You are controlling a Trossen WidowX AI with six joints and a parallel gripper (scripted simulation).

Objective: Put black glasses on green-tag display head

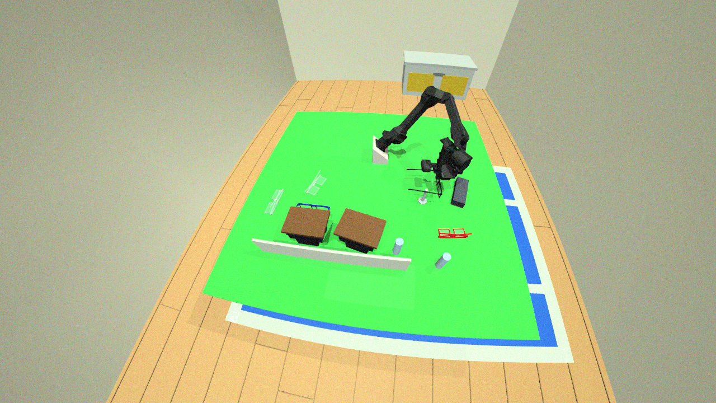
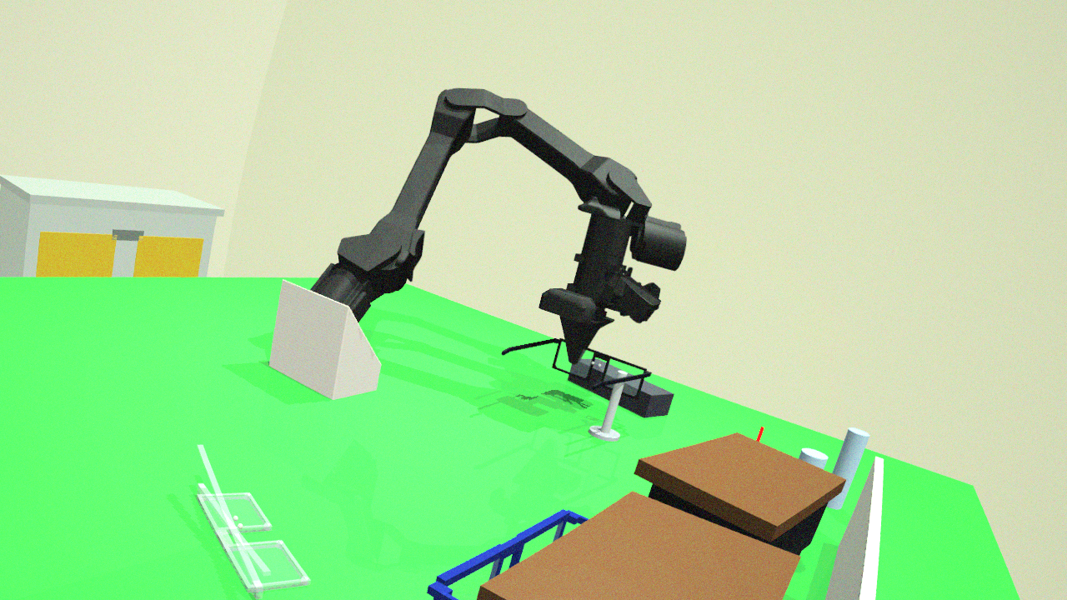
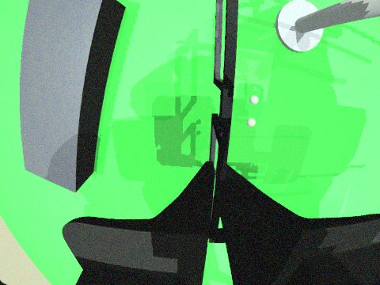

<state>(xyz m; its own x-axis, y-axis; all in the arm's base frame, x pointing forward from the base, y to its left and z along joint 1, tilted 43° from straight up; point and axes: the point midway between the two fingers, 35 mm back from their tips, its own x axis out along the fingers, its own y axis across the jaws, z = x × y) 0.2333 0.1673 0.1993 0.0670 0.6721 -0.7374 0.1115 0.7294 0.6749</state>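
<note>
The white peg lies 8 cm to the right of my gripper tip, 8 cm ahead of it and 3 cm below it. Also, from my gripper tip: low white wall (50 cm to the right, 36 cm ahead); dark block (12 cm to the left, 5 cm ahead, 4 cm below).
</note>
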